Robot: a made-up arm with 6 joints.
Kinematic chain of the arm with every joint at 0, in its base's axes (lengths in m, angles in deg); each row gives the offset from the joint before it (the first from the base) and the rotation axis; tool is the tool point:
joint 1: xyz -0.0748 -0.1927 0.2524 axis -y
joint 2: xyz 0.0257 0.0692 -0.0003 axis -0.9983 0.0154 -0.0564
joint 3: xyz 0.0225 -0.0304 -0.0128 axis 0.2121 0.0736 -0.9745
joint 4: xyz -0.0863 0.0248 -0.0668 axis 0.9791 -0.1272 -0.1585
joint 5: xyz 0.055 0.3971 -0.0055 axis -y
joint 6: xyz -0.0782 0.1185 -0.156 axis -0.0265 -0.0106 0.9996
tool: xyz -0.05 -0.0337 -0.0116
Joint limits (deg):
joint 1: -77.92..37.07
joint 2: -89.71..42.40
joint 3: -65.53..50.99
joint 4: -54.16..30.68
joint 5: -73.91..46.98
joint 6: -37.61..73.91
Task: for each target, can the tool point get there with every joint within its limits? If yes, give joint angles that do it. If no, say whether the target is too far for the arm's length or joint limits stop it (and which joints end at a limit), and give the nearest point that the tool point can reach.
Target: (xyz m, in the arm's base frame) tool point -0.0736 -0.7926 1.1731
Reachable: no: too far | nearest point -0.0742 -0.4114 0.7232 | short by 0.590 m
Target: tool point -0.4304 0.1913 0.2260
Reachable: yes | joints 18.33 -45.19 -37.19 17.99 -9.92 55.03
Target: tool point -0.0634 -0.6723 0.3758
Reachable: no: joint limits stop it (at a limit: joint 1, joint 2, joint 3, joint 4) | nearest point -0.2991 -0.6553 0.4070 | short by 0.238 m
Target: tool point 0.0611 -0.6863 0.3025
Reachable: no: joint limits stop it (at a limit: joint 1, joint 2, joint 3, joint 4) | nearest point 0.0113 -0.6635 -0.0077 | short by 0.315 m
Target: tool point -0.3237 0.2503 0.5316
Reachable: yes | joints -47.77 -55.89 -26.69 -17.92 -42.44 24.11
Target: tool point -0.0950 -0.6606 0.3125
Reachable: no: joint limits stop it (at a limit: joint 1, joint 2, joint 3, joint 4) | nearest point -0.3065 -0.6610 0.3723 | short by 0.220 m
